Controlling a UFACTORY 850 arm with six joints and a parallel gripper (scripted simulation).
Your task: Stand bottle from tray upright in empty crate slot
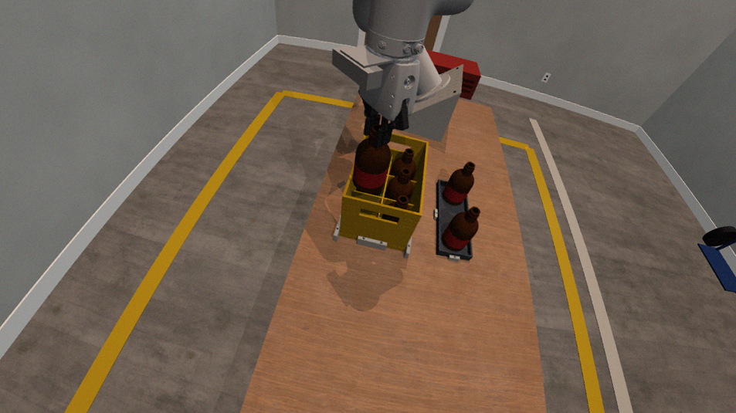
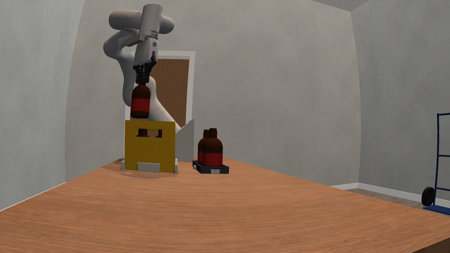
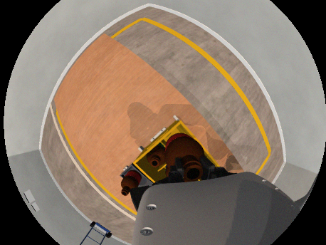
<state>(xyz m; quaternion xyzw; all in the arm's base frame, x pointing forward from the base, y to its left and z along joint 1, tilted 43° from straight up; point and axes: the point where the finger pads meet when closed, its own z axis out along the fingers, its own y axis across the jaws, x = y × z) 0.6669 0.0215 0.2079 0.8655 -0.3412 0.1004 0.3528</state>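
The yellow crate lies 250 mm below my hand, 90 mm behind it and 40 mm to the left of it.
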